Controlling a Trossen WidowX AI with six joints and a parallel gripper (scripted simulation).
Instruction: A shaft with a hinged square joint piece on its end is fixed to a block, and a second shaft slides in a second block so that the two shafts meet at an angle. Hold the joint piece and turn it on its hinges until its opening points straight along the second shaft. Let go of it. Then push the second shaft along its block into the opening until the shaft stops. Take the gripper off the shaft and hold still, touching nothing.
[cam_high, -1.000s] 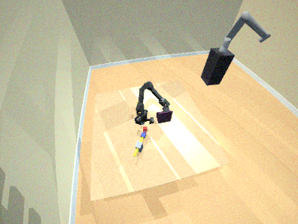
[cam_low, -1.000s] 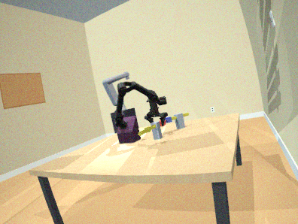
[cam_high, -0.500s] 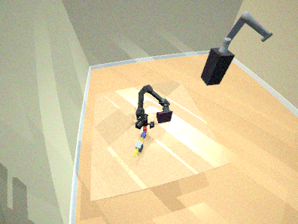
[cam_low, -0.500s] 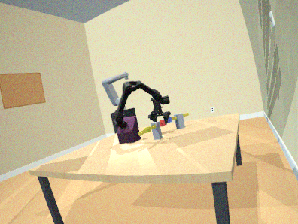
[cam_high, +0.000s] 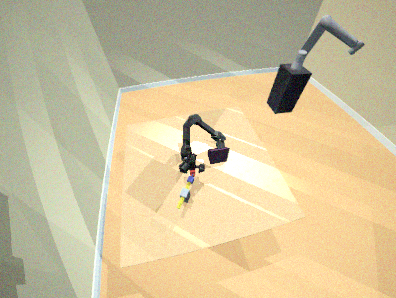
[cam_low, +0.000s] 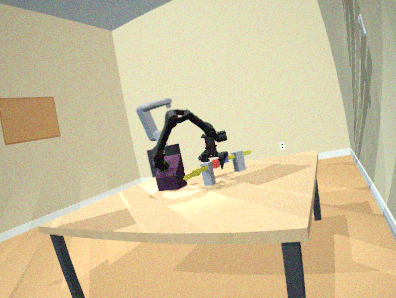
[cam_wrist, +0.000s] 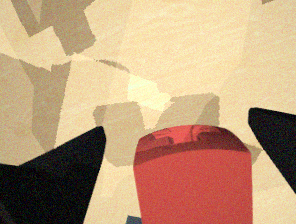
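My gripper tip is now 4 cm below the red joint piece and 1 cm to the right of it.
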